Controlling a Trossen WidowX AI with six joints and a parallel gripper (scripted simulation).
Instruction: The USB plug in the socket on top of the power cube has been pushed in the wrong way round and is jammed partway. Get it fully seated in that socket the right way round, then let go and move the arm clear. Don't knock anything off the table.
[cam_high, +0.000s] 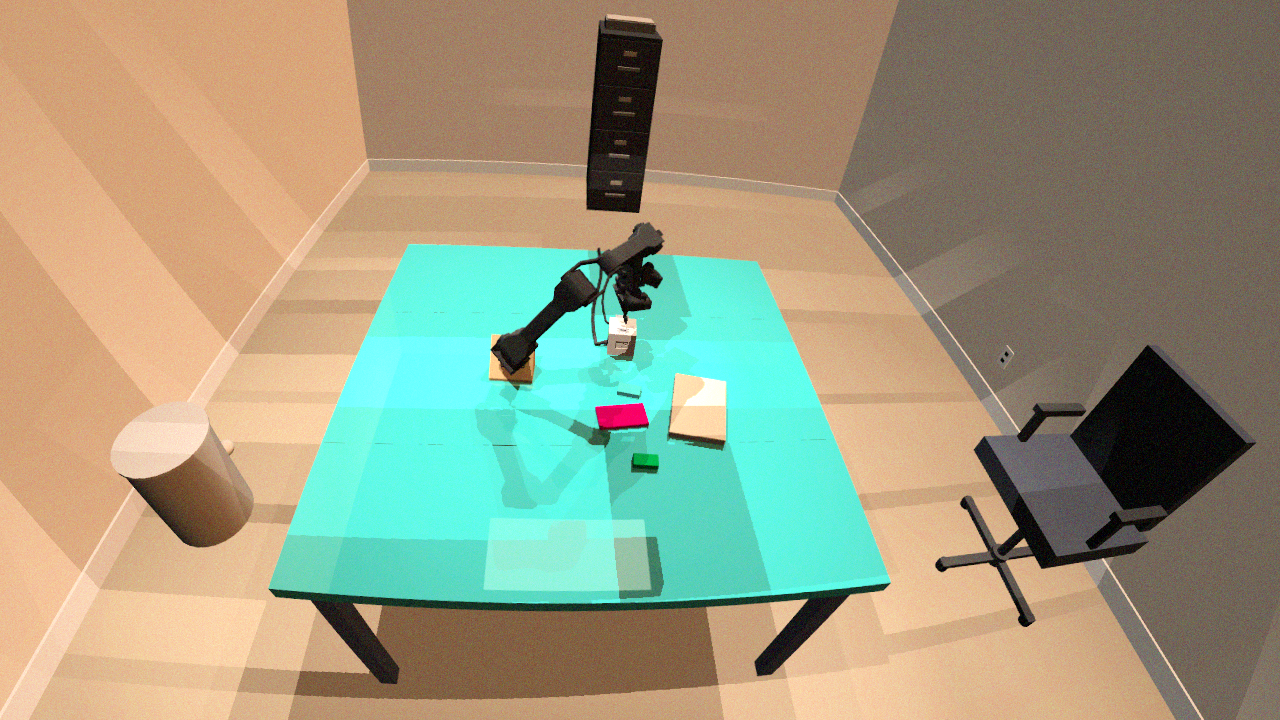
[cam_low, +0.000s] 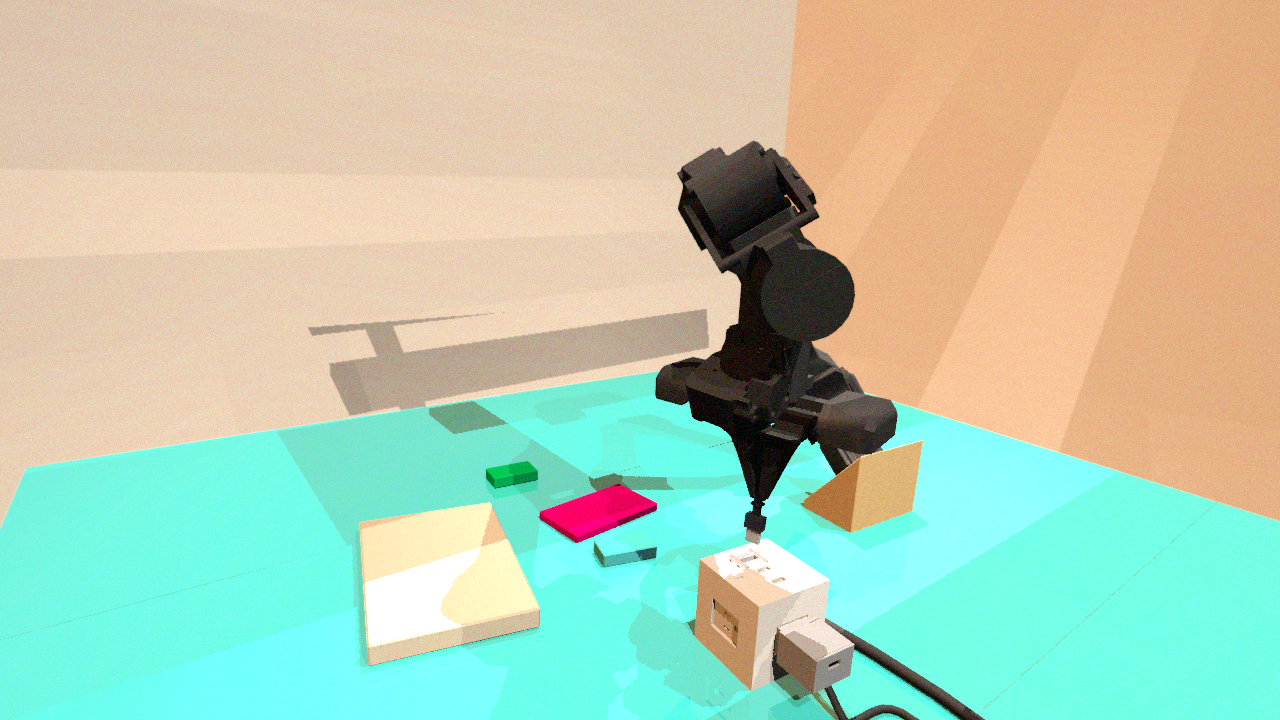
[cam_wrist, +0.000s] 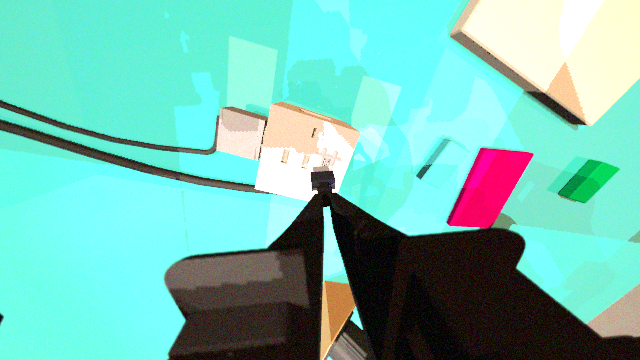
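The dark USB plug lies 2 cm below my gripper tip. From my gripper tip the other things lie so: USB socket: 7 cm below, 1 cm to the right; then magenta block: 26 cm to the right, 13 cm below; then small teal block: 17 cm to the right, 13 cm below, 2 cm ahead.
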